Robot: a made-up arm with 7 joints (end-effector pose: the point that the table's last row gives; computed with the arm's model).
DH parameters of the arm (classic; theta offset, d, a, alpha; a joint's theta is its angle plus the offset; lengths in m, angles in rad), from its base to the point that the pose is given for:
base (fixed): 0 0 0 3.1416
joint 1: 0 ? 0 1.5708
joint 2: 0 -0.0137 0 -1.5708
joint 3: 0 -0.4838 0 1.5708
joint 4: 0 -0.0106 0 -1.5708
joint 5: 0 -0.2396 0 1.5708
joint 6: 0 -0.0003 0 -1.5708
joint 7: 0 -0.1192 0 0
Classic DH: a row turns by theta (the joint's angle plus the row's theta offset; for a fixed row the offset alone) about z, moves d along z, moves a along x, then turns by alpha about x.
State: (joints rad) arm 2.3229 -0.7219 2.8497 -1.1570 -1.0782 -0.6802 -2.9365
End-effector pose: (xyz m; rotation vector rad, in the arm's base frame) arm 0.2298 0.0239 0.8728 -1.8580 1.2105 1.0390
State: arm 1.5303 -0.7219 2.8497 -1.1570 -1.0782 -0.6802 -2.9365
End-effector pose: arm 0.1443 0.1804 0.8728 -2.3949 0.4386 1.4268
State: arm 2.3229 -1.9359 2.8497 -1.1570 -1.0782 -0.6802 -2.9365
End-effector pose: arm 0.5530 0.3694 0.3019 1.5995 -1.9023 -1.1525
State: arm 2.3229 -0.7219 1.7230 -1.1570 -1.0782 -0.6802 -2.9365
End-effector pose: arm 0.5067 0.0839 0.6676 -1.7104 0.2779 2.1752
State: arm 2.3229 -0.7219 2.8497 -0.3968 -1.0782 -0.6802 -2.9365
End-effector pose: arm 0.3605 0.2299 0.9168 2.2566 -1.7631 -1.1765
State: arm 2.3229 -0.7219 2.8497 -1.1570 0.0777 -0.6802 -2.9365
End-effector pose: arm 0.1482 0.0305 0.8693 -0.6569 2.0434 0.9465
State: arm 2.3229 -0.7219 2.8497 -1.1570 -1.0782 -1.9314 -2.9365
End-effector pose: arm 0.2582 0.0581 0.7405 -0.9619 0.3320 1.9428
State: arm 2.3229 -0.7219 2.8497 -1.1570 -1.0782 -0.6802 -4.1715
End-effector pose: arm 0.2298 0.0239 0.8728 -2.0513 -0.0823 0.3105
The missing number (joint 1, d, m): -0.2467
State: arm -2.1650 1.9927 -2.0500 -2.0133 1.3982 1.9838 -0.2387
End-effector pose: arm -0.0711 0.3195 -0.0965 0.7882 0.6968 2.6601
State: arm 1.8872 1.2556 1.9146 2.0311 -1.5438 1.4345 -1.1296
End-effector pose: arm -0.3620 -0.2566 0.3373 -0.5285 0.2665 -1.9441
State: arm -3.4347 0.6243 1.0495 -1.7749 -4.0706 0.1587 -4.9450
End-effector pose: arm 0.0072 -0.2851 0.6854 -1.9933 0.4726 1.7414
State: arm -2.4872 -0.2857 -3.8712 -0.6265 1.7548 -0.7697 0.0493
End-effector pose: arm -0.0003 -0.0659 1.0229 1.6342 -2.3610 0.8624
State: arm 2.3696 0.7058 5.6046 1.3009 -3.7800 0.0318 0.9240
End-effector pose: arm -0.2869 -0.5486 0.5108 -1.0449 -1.0446 -1.5612
